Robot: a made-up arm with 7 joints. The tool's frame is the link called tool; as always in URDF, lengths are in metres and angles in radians.
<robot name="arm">
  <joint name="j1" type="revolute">
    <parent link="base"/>
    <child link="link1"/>
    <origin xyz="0.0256 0.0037 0.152" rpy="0 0 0"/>
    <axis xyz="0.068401 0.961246 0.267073"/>
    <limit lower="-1.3" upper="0.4" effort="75" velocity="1.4"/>
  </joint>
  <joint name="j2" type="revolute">
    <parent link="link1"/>
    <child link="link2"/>
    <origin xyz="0.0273 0.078 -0.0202" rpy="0 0 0"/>
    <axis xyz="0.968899 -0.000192 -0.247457"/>
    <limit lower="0.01" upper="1.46" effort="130" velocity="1.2"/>
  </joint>
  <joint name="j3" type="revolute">
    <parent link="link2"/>
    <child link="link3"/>
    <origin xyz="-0.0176 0.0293 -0.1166" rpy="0 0 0"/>
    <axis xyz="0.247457 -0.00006 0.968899"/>
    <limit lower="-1.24" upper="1.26" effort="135" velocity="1.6"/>
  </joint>
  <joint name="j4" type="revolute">
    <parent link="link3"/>
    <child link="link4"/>
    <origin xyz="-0.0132 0.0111 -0.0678" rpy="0 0 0"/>
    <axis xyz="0.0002 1 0.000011"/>
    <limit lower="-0.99" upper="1.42" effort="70" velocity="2.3"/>
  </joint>
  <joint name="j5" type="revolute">
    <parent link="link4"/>
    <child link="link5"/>
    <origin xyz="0.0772 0.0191 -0.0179" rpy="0 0 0"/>
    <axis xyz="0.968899 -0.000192 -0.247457"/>
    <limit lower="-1.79" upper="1.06" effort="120" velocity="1"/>
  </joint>
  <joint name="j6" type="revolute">
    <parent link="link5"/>
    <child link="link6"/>
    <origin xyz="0.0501 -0.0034 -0.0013" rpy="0 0 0"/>
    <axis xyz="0.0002 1 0.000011"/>
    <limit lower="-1.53" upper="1.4" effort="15" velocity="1.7"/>
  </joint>
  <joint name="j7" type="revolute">
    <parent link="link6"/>
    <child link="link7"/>
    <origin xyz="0.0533 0.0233 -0.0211" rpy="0 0 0"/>
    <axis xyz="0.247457 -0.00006 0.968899"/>
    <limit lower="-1.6" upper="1.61" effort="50" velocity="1.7"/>
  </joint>
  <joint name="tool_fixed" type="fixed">
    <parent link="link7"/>
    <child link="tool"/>
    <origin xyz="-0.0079 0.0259 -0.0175" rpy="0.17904 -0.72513 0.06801"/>
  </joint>
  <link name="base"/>
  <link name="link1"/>
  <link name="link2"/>
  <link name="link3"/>
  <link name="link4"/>
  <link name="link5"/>
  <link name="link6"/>
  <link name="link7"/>
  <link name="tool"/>
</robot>
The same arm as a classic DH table. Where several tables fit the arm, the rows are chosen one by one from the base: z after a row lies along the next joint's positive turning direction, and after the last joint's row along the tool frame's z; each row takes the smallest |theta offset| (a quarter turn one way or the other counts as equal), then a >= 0, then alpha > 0; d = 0 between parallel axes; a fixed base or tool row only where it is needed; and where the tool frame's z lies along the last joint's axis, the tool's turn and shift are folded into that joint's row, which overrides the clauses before.
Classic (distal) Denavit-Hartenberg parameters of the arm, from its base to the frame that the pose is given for. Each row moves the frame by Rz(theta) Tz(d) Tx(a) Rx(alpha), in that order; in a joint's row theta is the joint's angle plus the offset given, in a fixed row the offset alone. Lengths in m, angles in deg.
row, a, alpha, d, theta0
base (fixed), 0.0253, -74.51, 0.1505, -4.07
j1, -0.0338, -90, 0.0772, -75.12
j2, -0.0293, 90, 0.0432, 74
j3, 0.004, -90, -0.1863, 90
j4, 0.0018, -90, 0.0302, -90
j5, 0.0111, 90, 0.1281, 0
j6, 0.0569, 90, 0.0199, 90
j7, -0.0258, 56.26, -0.0237, -74.51
tool (fixed), 0, 0, -0.0045, 84.25
Joint limits (deg, base to tool): -74.48..22.92 0.57..83.65 -71.05..72.19 -56.72..81.36 -102.56..60.73 -87.66..80.21 -91.67..92.25

